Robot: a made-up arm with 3 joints. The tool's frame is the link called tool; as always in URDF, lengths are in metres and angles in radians. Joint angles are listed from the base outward.
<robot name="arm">
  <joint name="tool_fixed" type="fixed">
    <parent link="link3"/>
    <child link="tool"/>
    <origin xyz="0.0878 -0.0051 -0.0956" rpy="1.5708 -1.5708 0"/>
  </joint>
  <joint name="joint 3" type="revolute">
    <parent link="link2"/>
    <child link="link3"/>
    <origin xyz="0.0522 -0.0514 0.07" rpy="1.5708 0 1.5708"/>
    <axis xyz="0 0 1"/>
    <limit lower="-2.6" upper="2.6"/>
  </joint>
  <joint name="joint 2" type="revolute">
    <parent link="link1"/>
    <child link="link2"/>
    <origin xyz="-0.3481 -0.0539 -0.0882" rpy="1.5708 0 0"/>
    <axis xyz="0 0 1"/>
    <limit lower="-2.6" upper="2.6"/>
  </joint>
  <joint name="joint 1" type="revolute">
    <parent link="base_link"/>
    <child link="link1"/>
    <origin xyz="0 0 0.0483" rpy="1.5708 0 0"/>
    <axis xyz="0 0 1"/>
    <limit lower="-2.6" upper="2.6"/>
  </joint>
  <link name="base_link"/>
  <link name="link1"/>
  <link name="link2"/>
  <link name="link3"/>
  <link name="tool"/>
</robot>
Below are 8 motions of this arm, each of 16 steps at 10 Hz.
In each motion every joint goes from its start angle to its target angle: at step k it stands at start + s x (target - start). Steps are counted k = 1, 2, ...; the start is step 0. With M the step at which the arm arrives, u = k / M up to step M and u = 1 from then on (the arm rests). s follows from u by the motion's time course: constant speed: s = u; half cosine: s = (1 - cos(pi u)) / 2; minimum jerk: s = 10 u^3 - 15 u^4 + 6 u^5.
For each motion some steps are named. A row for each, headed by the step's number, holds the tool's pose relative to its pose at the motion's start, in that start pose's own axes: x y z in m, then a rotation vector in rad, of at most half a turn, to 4 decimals.
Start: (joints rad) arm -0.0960 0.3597 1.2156
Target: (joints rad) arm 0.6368 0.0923 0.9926
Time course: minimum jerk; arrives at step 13
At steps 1, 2, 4, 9, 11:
1: 0.0006 -0.0010 -0.0005 0.0001 0.0000 0.0030
2: 0.0040 -0.0070 -0.0033 0.0009 0.0003 0.0210
4: 0.0264 -0.0412 -0.0206 0.0033 -0.0008 0.1286
9: 0.1705 -0.1545 -0.1001 -0.0286 -0.0612 0.6224
11: 0.2097 -0.1688 -0.1166 -0.0441 -0.0882 0.7321

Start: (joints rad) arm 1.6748 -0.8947 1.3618
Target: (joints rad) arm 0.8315 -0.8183 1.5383
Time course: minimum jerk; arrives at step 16
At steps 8, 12, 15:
8: -0.0304 0.1880 -0.0100 0.4115 0.0072 -0.2734
12: -0.0182 0.3367 0.0276 0.7282 -0.0008 -0.5017
15: -0.0098 0.3722 0.0433 0.8074 -0.0047 -0.5619

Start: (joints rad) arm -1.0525 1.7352 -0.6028
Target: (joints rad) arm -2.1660 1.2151 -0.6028
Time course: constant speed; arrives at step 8
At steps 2, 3, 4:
2: 0.0036 -0.0671 0.0788 -0.2772 -0.0960 0.0907
3: 0.0038 -0.0919 0.1249 -0.4173 -0.1320 0.1425
4: 0.0030 -0.1102 0.1745 -0.5580 -0.1594 0.1978

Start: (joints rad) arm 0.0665 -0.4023 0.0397
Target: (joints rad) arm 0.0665 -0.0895 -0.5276
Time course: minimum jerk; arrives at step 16
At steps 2, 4, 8, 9, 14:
2: -0.0002 0.0003 0.0008 -0.0091 -0.0002 -0.0050
4: -0.0012 0.0019 0.0051 -0.0587 -0.0003 -0.0324
8: -0.0045 0.0121 0.0241 -0.2831 0.0160 -0.1561
9: -0.0051 0.0159 0.0294 -0.3484 0.0261 -0.1919
14: -0.0047 0.0302 0.0452 -0.5537 0.0739 -0.3029

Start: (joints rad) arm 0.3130 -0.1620 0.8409
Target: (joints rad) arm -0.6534 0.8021 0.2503
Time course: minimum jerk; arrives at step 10
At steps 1, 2, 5, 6, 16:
1: -0.0016 0.0028 0.0021 -0.0038 -0.0007 -0.0116
2: -0.0102 0.0194 0.0148 -0.0267 -0.0033 -0.0786
5: -0.0380 0.1758 0.1401 -0.3224 0.0724 -0.6773
6: -0.0212 0.2397 0.1937 -0.4858 0.1547 -0.9128
16: 0.0476 0.3379 0.2791 -0.8176 0.3641 -1.2875

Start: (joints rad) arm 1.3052 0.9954 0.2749
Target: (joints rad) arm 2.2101 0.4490 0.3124
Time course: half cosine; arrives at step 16
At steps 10, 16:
10: 0.1034 0.0604 -0.2361 0.4795 -0.3141 0.4744
16: 0.1699 0.1290 -0.3100 0.6404 -0.5115 0.6867

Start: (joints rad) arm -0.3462 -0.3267 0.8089
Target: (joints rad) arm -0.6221 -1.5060 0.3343
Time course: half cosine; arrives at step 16
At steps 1, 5, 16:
1: -0.0003 0.0005 0.0013 -0.0037 0.0099 0.0060
5: -0.0032 0.0128 0.0306 -0.0777 0.2199 0.1528
16: 0.0308 0.0715 0.1108 -0.1859 0.7827 0.8881

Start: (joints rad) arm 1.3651 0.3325 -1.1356
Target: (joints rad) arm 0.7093 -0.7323 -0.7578
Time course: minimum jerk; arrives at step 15
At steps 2, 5, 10, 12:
2: -0.0008 -0.0049 0.0004 0.0033 -0.0134 0.0195
5: -0.0041 -0.0535 0.0060 0.0486 -0.1369 0.2217
10: 0.0390 -0.1867 0.0358 0.3212 -0.3942 0.9009
12: 0.0602 -0.2134 0.0464 0.4231 -0.4315 1.0859

